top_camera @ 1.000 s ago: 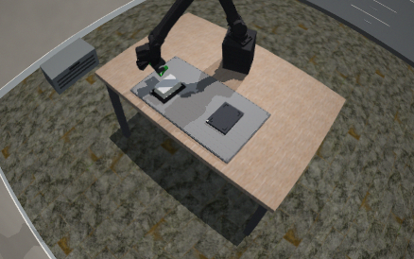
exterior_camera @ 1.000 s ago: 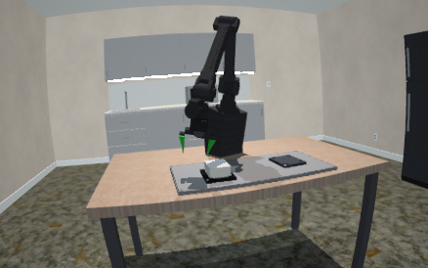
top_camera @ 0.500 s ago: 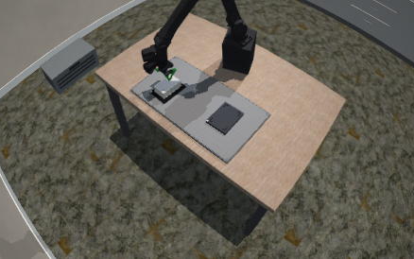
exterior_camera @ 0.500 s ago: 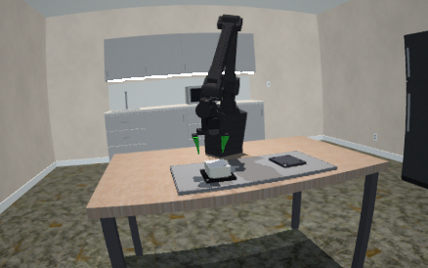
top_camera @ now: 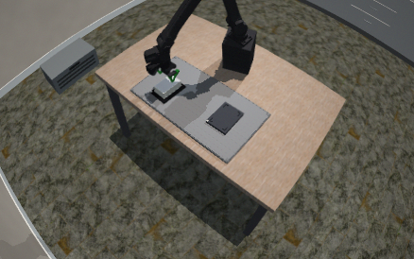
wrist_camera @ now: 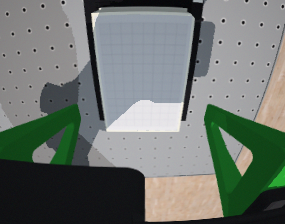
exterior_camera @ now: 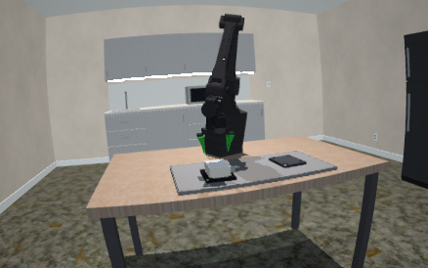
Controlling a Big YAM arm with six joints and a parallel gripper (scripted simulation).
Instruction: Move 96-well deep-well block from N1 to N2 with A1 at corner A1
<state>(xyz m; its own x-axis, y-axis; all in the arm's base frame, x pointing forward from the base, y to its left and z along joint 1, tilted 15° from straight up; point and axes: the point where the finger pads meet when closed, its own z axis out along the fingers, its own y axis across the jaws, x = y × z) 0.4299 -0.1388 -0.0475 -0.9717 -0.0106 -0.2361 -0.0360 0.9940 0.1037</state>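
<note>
My hand is 7 cm above the deep-well block. From my hand the other things lie so: black plate nest: 10 cm below.
</note>
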